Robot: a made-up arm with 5 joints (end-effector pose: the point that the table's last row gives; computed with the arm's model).
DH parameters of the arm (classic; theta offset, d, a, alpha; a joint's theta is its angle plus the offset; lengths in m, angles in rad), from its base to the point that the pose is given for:
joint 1: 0 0.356 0 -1.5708
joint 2: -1.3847 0 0.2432 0
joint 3: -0.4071 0 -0.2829 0
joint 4: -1.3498 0 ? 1.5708
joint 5: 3.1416 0.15 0 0
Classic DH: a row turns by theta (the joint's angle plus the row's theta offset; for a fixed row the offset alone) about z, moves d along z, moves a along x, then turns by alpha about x.
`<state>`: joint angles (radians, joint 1 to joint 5).
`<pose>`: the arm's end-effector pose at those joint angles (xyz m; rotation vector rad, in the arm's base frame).
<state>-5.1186 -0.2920 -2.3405 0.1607 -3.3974</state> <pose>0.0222 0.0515 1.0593 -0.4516 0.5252 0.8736</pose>
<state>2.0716 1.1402 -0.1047 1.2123 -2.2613</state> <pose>0.0768 -0.1404 0.2235 0.7229 -1.0666 2.6766</pose>
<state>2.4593 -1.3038 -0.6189 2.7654 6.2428</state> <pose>0.0117 -0.0095 0.4287 0.7342 2.2085 -0.3688</pose>
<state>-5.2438 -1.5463 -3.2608 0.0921 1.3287</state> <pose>-0.3326 -0.5659 0.2016 1.5892 -0.2315 -0.6041</pose>
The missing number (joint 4, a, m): -0.117
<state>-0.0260 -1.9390 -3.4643 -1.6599 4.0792</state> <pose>-0.2236 0.0058 0.0639 1.1148 2.1319 0.4353</pose>
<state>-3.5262 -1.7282 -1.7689 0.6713 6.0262</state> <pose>0.4282 -0.1733 0.7791 -0.0205 -0.3206 -0.6362</pose>
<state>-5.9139 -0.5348 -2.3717 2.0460 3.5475</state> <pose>0.1034 0.0400 0.8583 0.0424 2.3137 0.4014</pose>
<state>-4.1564 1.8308 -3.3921 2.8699 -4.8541</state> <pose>-0.2013 0.3240 0.1586 1.7318 0.6299 0.2907</pose>
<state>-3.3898 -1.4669 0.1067 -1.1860 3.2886</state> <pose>-0.0360 0.0091 0.6183 -0.8767 0.1755 2.9106</pose>
